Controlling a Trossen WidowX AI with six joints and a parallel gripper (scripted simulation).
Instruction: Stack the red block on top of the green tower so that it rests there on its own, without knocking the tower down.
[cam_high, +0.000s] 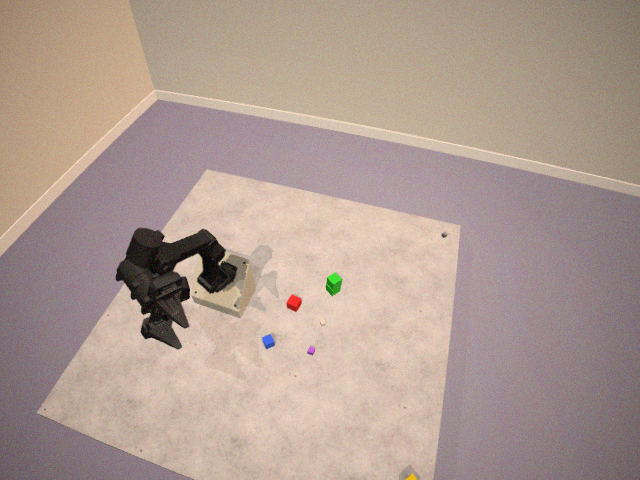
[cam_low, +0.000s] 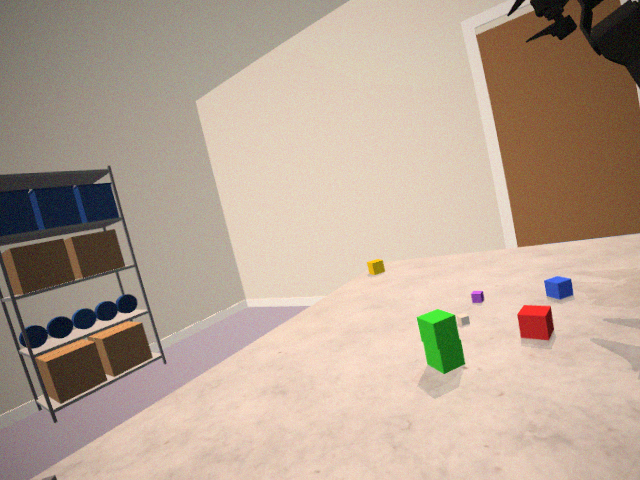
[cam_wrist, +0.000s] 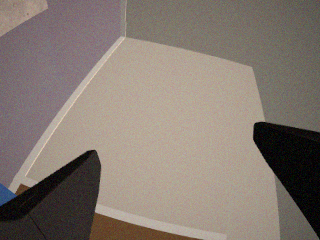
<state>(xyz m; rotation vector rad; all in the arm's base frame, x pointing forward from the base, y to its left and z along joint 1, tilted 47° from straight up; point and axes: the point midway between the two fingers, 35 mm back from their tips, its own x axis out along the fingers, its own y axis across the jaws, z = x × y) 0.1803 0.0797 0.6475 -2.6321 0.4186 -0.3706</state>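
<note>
Now: the red block 10 mm behind my gripper tip, 480 mm to the left of it and 610 mm below it. Also, from my gripper tip: blue block (30 mm behind, 300 mm to the left, 610 mm below); then purple block (130 mm ahead, 330 mm to the left, 620 mm below); then white block (120 mm ahead, 450 mm to the left, 620 mm below).
</note>
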